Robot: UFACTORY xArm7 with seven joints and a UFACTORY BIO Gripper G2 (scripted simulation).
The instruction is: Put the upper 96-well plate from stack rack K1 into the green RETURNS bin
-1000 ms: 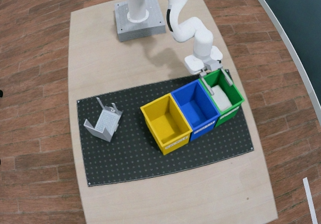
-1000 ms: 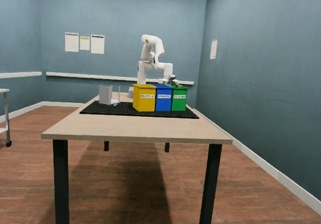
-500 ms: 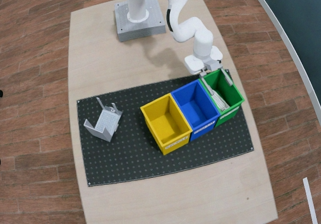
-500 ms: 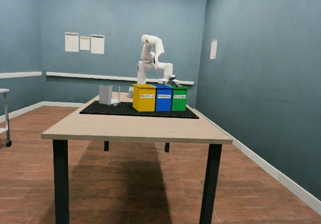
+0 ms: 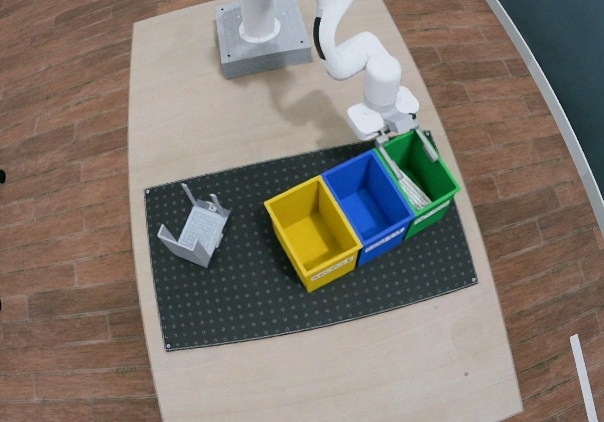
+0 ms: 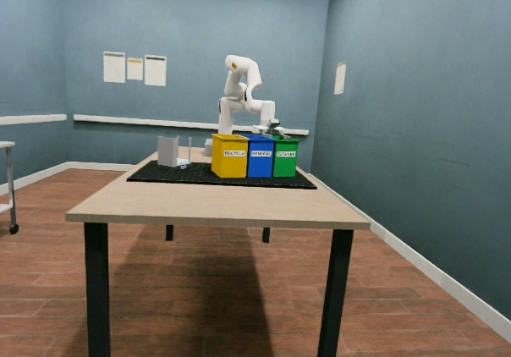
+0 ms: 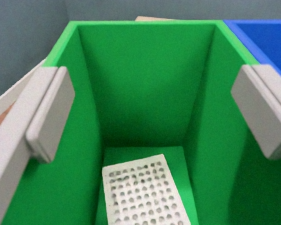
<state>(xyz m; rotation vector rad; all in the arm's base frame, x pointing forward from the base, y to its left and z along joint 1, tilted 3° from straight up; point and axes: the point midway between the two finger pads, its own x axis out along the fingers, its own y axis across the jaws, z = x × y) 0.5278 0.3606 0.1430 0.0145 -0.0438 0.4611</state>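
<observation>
The green returns bin is 90 mm below my hand, 20 mm ahead of it and 10 mm to the left of it. Also, from my hand: yellow bin: 230 mm to the right, 130 mm ahead, 90 mm below; then blue bin: 110 mm to the right, 90 mm below, 80 mm ahead.
</observation>
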